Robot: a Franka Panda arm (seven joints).
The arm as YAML. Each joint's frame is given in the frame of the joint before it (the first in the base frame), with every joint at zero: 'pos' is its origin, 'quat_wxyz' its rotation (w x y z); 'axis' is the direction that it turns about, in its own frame. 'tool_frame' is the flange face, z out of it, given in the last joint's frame.
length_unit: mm
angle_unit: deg
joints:
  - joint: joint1
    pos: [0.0, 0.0, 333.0]
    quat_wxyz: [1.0, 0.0, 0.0, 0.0]
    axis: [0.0, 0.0, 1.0]
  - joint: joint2
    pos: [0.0, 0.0, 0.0]
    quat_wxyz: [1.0, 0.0, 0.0, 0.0]
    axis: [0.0, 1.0, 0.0]
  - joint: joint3
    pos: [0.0, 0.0, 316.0]
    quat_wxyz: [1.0, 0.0, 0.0, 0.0]
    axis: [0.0, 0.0, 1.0]
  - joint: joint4
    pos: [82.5, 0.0, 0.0]
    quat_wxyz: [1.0, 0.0, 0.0, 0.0]
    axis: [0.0, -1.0, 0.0]
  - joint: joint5
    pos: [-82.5, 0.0, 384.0]
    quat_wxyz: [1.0, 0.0, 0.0, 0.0]
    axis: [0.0, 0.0, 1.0]
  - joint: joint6
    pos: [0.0, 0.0, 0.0]
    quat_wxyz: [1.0, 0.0, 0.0, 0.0]
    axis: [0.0, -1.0, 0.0]
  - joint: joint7
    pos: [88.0, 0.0, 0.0]
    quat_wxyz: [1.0, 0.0, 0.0, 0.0]
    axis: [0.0, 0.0, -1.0]
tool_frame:
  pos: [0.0, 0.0, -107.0]
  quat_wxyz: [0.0, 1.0, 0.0, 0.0]
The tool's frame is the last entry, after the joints.
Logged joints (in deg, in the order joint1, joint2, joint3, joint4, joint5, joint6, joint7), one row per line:
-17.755, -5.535, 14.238, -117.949, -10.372, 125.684, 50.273
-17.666, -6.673, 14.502, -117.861, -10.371, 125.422, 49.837
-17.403, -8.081, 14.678, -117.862, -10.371, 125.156, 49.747
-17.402, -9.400, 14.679, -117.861, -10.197, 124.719, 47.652
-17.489, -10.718, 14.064, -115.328, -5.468, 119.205, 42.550
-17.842, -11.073, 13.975, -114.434, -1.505, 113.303, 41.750
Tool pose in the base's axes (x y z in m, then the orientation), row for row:
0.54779, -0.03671, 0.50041, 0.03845, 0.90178, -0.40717, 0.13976
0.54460, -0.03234, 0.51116, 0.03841, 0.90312, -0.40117, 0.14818
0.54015, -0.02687, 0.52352, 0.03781, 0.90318, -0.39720, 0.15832
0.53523, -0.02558, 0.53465, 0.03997, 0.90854, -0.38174, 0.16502
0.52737, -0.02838, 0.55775, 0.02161, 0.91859, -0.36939, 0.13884
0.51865, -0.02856, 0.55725, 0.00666, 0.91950, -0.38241, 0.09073
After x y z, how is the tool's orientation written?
As a quaternion, w x y z.
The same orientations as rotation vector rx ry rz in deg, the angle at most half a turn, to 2 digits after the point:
158.46, -71.55, 24.56
158.70, -70.50, 26.04
158.77, -69.82, 27.83
159.50, -67.02, 28.97
163.11, -65.59, 24.65
164.81, -68.54, 16.26

